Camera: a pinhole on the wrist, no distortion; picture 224 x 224 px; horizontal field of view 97.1 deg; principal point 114.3 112.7 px. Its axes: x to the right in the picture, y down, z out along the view. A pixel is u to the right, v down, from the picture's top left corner.
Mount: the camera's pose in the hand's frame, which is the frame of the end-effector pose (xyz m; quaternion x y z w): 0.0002 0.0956 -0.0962 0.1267 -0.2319 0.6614 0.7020
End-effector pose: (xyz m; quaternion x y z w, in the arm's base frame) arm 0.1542 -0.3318 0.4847 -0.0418 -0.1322 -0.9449 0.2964
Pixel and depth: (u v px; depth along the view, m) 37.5 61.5 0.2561
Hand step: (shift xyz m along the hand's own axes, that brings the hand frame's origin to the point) 0.0871 -0.2138 0.0432
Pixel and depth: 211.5 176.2 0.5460
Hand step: -0.4227 0.3303 0.5930
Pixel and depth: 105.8 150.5 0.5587
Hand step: -0.2997 -0.1970 0.3333
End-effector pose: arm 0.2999 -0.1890 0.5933 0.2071 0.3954 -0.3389 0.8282
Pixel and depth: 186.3 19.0 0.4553
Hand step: 0.3599 0.1231 0.5145
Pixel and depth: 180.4 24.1 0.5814
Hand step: 0.4294 0.1033 0.6627
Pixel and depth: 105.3 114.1 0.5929
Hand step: -0.1027 -0.2379 0.3862
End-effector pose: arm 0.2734 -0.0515 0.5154 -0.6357 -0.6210 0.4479 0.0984
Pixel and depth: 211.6 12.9 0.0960
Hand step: 0.0823 0.1222 0.0454
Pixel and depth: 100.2 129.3 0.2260
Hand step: -0.0735 -0.0384 0.0775
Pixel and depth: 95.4 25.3 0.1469
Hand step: 0.1046 -0.0121 0.0331
